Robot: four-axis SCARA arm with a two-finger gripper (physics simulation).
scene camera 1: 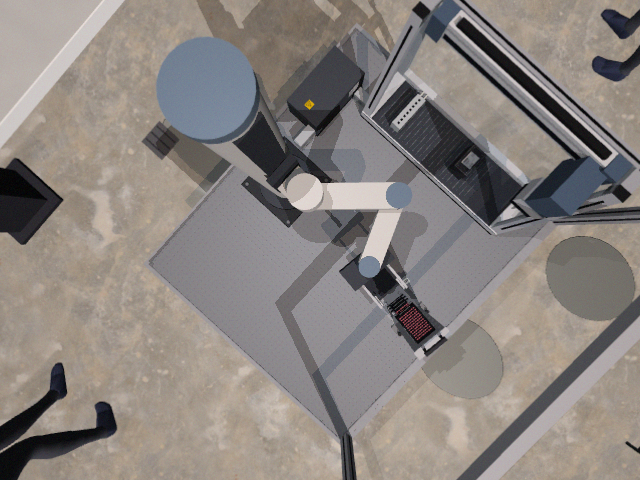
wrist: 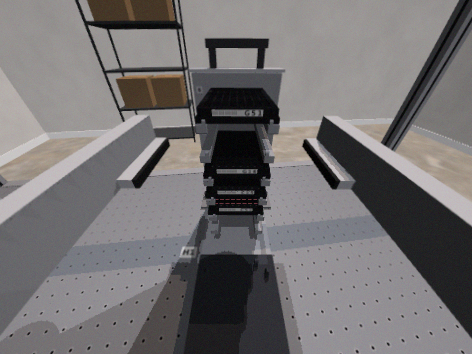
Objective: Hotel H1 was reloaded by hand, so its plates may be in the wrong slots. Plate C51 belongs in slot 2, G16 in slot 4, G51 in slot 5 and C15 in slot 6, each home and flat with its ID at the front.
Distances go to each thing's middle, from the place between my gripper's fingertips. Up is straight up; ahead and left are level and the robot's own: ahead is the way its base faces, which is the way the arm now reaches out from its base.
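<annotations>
Positions counted from my hand: dark box (scene camera 1: 328, 85), far behind, far to the left and a fair way below; plate G16 (wrist: 236, 155), 12 cm ahead, 2 cm to the right, 8 cm below; plate C51 (wrist: 222, 206), 12 cm ahead, 2 cm to the right, 15 cm below; plate G51 (scene camera 1: 414, 322), 12 cm ahead, 2 cm to the right, 1 cm below. Going by their middles, the dark box is the farthest from my hand of the things named here.
</annotations>
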